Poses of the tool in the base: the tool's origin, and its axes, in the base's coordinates. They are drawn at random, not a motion.
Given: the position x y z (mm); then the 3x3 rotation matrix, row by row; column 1 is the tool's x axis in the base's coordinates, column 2 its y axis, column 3 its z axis. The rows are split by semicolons.
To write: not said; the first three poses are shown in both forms.
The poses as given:
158, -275, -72; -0.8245, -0.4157, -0.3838; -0.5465, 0.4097, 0.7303; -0.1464, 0.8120, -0.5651
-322, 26, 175; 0.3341, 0.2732, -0.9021; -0.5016, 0.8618, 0.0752; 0.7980, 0.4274, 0.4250
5, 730, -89; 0.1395, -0.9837, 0.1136; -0.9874, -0.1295, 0.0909; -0.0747, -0.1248, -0.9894
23, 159, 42; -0.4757, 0.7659, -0.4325; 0.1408, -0.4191, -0.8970; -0.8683, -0.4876, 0.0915
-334, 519, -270; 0.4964, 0.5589, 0.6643; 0.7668, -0.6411, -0.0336; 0.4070, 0.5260, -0.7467
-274, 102, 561; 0.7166, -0.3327, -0.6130; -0.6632, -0.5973, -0.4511; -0.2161, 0.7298, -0.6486
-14, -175, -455; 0.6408, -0.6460, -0.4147; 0.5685, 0.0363, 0.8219; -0.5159, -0.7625, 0.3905
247, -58, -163; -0.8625, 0.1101, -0.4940; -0.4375, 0.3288, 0.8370; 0.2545, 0.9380, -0.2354
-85, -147, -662; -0.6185, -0.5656, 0.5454; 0.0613, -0.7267, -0.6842; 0.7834, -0.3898, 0.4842
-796, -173, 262; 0.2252, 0.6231, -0.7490; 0.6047, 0.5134, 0.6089; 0.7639, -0.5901, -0.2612
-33, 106, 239; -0.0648, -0.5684, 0.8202; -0.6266, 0.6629, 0.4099; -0.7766, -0.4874, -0.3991
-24, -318, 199; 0.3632, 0.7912, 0.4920; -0.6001, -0.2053, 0.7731; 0.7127, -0.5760, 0.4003
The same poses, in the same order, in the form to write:
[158, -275, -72, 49.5, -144.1, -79.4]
[-322, 26, 175, 13.3, -64.3, -29.3]
[5, 730, -89, -129.4, 112.9, -2.2]
[23, 159, 42, 73.1, 77.8, -111.6]
[-334, 519, -270, 138.6, 63.7, 51.5]
[-274, 102, 561, 128.2, -43.1, -35.9]
[-14, -175, -455, -69.8, 4.5, 53.5]
[247, -58, -163, 16.5, -122.1, -89.3]
[-85, -147, -662, 63.7, -51.5, 135.7]
[-796, -173, 262, -65.3, -82.4, -1.0]
[-33, 106, 239, -55.6, 99.0, -3.6]
[-24, -318, 199, -71.1, -11.6, -73.3]

